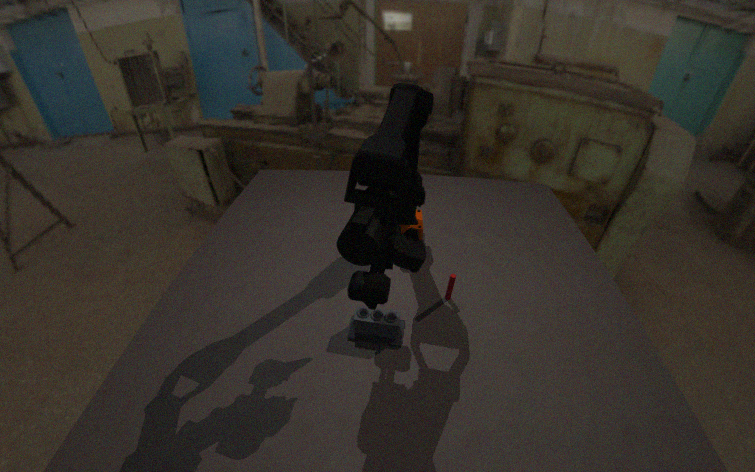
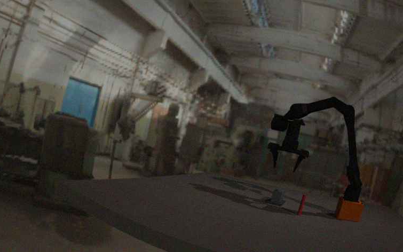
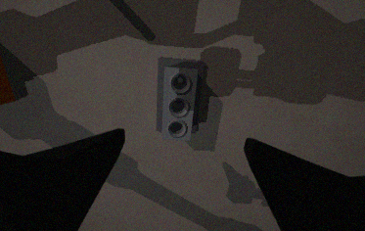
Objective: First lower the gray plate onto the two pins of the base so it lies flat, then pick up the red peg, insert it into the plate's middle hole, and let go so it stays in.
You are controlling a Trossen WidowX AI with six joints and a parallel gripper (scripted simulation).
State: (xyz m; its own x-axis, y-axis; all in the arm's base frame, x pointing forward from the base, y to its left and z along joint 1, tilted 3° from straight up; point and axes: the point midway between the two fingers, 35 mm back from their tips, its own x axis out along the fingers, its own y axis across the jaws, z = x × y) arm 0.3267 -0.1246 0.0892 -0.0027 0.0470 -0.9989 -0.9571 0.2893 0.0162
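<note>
Right now my gripper tip is 19 cm to the right of the red peg, 10 cm above it and 8 cm past it. The rest, counted from my gripper tip: flat base (14 cm below); gray plate (10 cm below).
</note>
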